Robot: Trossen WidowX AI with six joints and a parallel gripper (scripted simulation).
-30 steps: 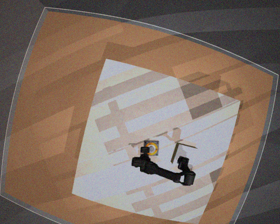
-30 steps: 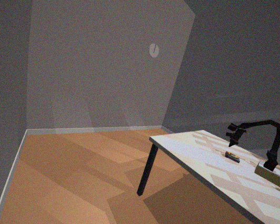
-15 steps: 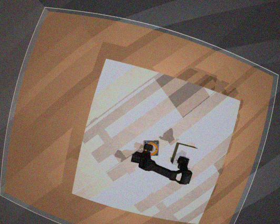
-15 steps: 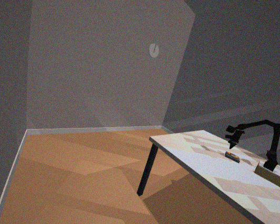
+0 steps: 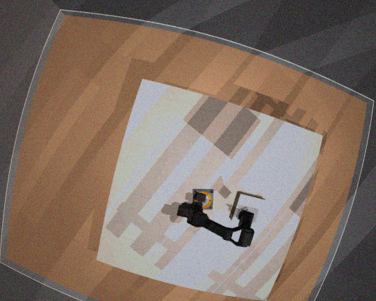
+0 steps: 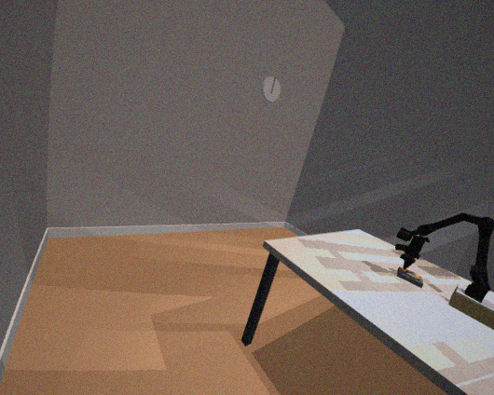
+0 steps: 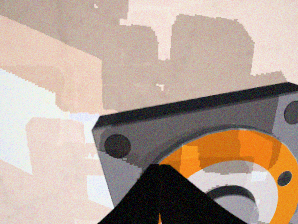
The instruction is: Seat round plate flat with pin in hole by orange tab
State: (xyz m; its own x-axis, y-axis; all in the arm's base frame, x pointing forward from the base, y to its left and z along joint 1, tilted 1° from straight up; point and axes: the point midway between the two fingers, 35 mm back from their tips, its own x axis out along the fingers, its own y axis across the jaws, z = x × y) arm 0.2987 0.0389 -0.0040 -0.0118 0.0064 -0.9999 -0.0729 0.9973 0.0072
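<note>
Right now my gripper tip is 4 cm to the left of the grey square base, 3 cm past it and 2 cm above it.
</note>
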